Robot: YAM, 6 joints.
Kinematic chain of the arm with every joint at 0, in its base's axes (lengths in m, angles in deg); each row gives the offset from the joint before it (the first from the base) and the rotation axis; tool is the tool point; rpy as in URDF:
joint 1: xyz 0 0 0.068 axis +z
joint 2: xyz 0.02 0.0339 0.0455 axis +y
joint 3: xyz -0.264 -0.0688 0 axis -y
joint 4: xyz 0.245 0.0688 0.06 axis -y
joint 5: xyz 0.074 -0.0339 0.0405 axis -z
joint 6: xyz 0.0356 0 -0.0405 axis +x
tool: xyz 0 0 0 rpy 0 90 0
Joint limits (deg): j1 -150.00..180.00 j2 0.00..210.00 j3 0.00..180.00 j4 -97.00..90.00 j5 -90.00..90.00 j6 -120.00..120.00
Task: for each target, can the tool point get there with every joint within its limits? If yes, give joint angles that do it. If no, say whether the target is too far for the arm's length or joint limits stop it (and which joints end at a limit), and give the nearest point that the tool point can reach.
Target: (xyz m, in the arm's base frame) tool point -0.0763 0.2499 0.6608
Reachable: yes | joints 108.12 119.27 162.27 60.85 8.47 -2.94
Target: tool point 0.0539 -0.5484 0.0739
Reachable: yes | joints -87.08 159.72 104.99 75.08 -46.62 74.43
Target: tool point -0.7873 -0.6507 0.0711
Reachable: no: too far | nearest point -0.4974 -0.4111 0.0870 | short by 0.376 m
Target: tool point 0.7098 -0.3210 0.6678
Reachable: no: too far | nearest point 0.4787 -0.2165 0.4826 | short by 0.314 m
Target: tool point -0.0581 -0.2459 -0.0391
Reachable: yes | joints -95.51 136.84 37.50 21.98 74.23 36.90
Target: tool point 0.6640 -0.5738 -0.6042
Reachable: no: too far | nearest point 0.3885 -0.3357 -0.2651 | short by 0.498 m
